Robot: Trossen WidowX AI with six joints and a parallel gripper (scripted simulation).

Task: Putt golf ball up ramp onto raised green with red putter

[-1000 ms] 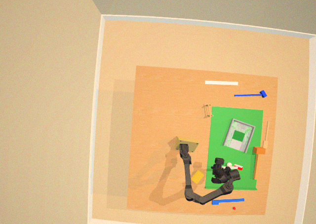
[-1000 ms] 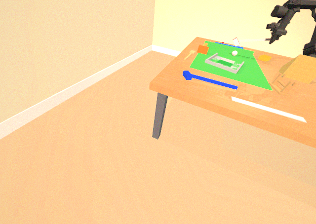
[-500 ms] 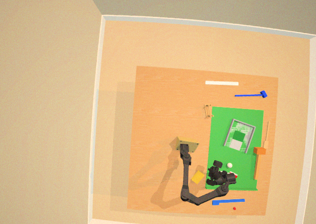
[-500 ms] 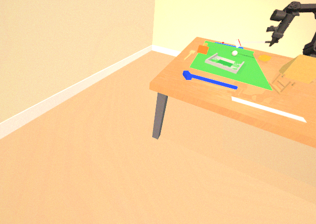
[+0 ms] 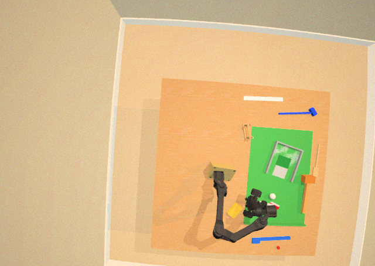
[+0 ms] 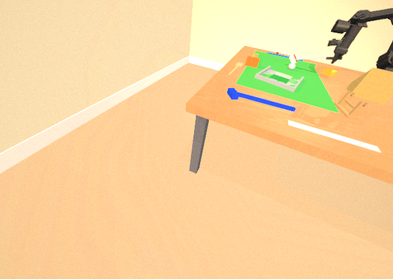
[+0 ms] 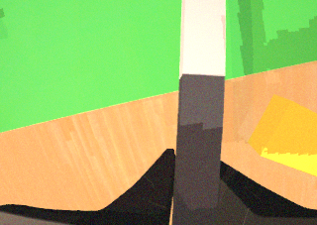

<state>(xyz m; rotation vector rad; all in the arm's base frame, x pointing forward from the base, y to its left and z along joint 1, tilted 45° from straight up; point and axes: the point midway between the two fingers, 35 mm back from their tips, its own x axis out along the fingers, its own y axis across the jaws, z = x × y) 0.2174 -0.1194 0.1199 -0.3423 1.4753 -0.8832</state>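
Now: the yellow block 7 cm behind my gripper tip, 13 cm to the right of it and 8 cm below it. Round my gripper tip: wooden rack (46 cm to the left, 6 cm below); then white golf ball (21 cm ahead, 1 cm to the right, 7 cm below); then small red ball (29 cm ahead, 43 cm to the right, 9 cm below).
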